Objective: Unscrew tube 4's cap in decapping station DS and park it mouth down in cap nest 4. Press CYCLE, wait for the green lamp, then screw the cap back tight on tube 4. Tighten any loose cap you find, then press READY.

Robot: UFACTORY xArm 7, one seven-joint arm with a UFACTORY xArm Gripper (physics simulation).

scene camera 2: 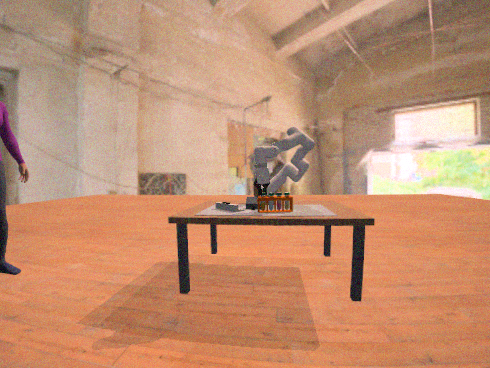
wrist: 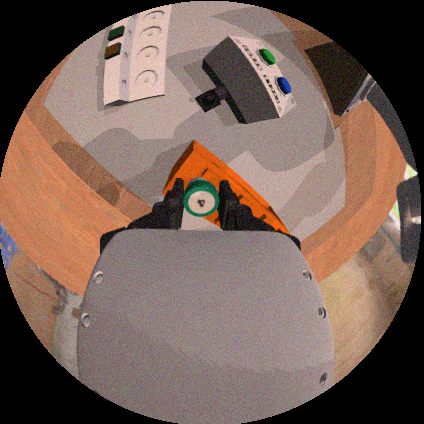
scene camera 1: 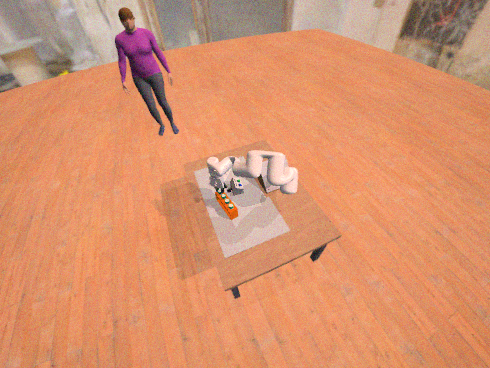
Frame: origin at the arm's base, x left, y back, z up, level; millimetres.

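Seen in the pictures: gripper, fingertip midpoint: (scene camera 2: 262,194) (wrist: 200,191) (scene camera 1: 220,191).
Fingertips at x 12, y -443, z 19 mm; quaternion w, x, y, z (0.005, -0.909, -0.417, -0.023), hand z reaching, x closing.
Offsets run from my fingertips to a thing's top centre. "*": to the spot under its first point. Level surfaces: height alone.
The green cap with a white top marked 4 @[dx +3, dy -3, dz +13 mm] (wrist: 201,201) is between the fingers, over the far end of the orange rack @[dx +79, dy +16, dz -7 mm] (scene camera 1: 233,214) (scene camera 2: 275,211) (wrist: 192,155). My gripper (scene camera 1: 223,190) (scene camera 2: 262,191) (wrist: 200,191) points down and is shut on that cap. The tube under it is hidden in the wrist view. Other green-capped tubes stand in the rack. A white block with several round nests @[dx -236, dy +65, dz -57 mm] (wrist: 135,90) (scene camera 2: 227,206) carries a dark green and a brown lamp. The dark control box @[dx -69, dy +143, dz -26 mm] (scene camera 1: 237,187) (scene camera 2: 251,200) (wrist: 240,85) has a green button @[dx -89, dy +167, dz -35 mm] (wrist: 267,56) and a blue button @[dx -44, dy +163, dz -35 mm] (wrist: 283,85).
A black clamp-like part @[* dx -72, dy +72, dz -90 mm] (wrist: 207,100) juts from the control box toward the rack. A dark wedge-shaped panel (wrist: 335,75) stands at the mat's edge near the arm's base. A grey mat @[dz -110 mm] (scene camera 1: 240,245) lies on the wooden table @[dz -113 mm] (scene camera 1: 305,240). A person (scene camera 1: 141,52) stands away from the table.
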